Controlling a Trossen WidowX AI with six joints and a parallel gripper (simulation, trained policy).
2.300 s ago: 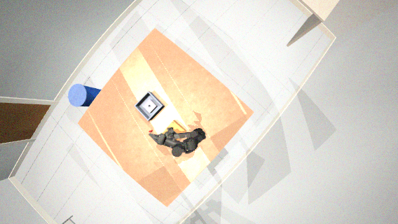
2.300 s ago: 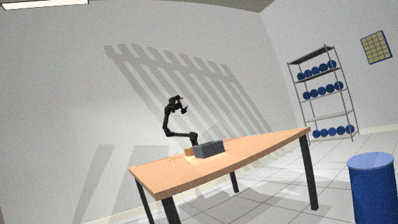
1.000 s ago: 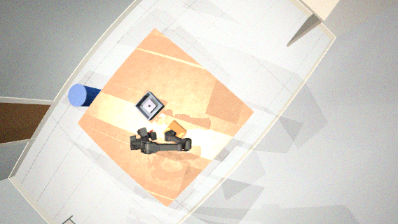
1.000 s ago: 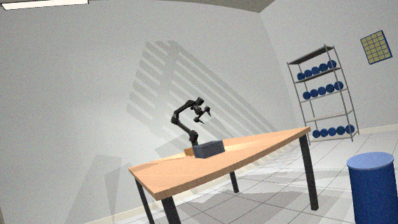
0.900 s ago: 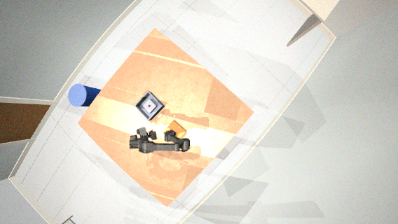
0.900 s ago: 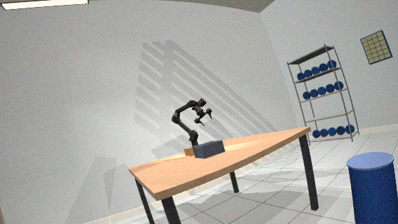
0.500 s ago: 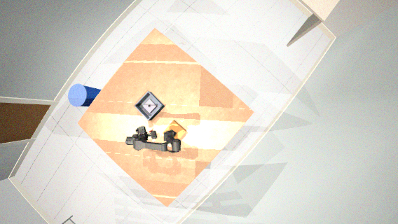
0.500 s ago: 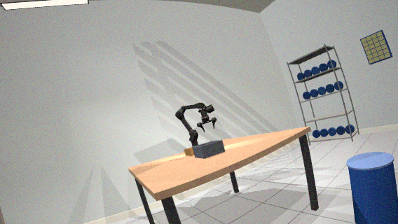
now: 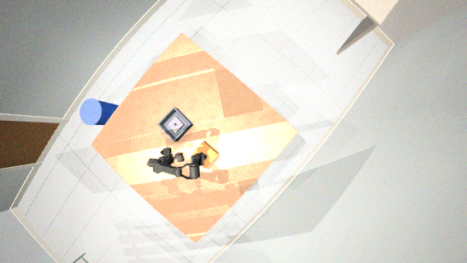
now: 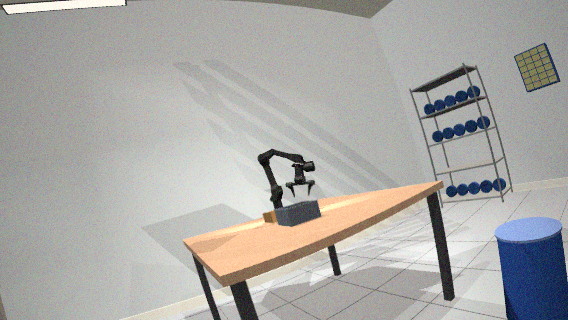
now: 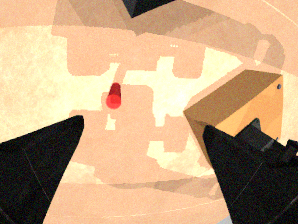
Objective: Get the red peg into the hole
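The red peg lies 20 mm ahead of my gripper tip, 10 mm to the left of it and 80 mm below it. The rest, counted from my gripper tip: grey box: 160 mm ahead, 170 mm to the right, 90 mm below; holed plate: 160 mm ahead, 170 mm to the right, 70 mm below.
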